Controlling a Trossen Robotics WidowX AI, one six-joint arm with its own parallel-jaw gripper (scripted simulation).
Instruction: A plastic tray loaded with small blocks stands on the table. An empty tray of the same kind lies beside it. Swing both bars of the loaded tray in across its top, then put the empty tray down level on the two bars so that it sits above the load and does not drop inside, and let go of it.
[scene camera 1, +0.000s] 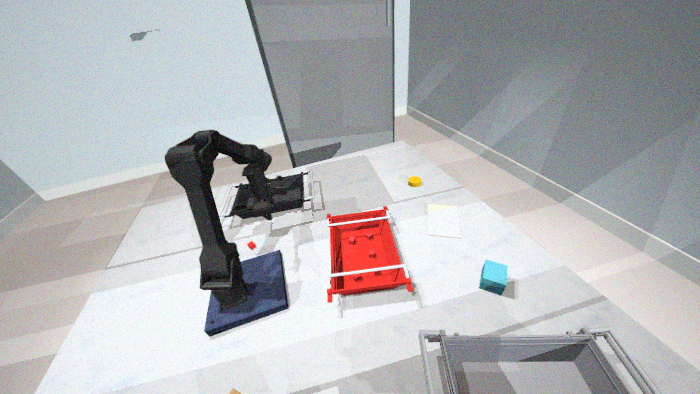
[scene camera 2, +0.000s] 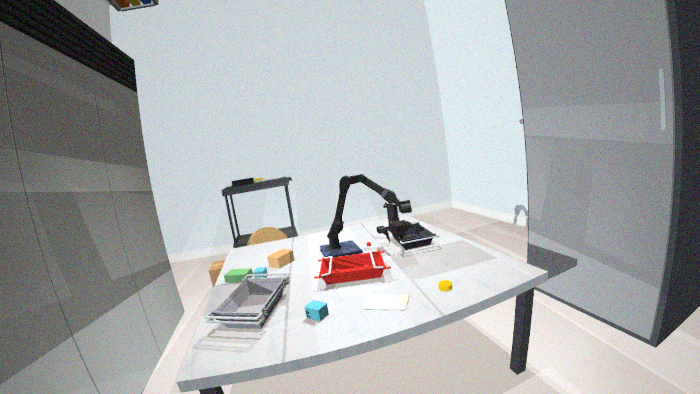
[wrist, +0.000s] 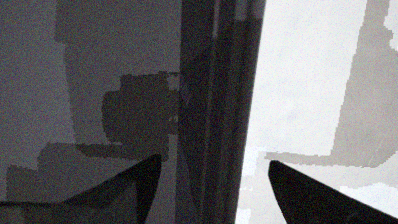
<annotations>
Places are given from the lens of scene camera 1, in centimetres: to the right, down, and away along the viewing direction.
my gripper (scene camera 1: 271, 214): -30, 7, 91
cyan cube (scene camera 1: 493, 279): 34, 20, 57
</annotations>
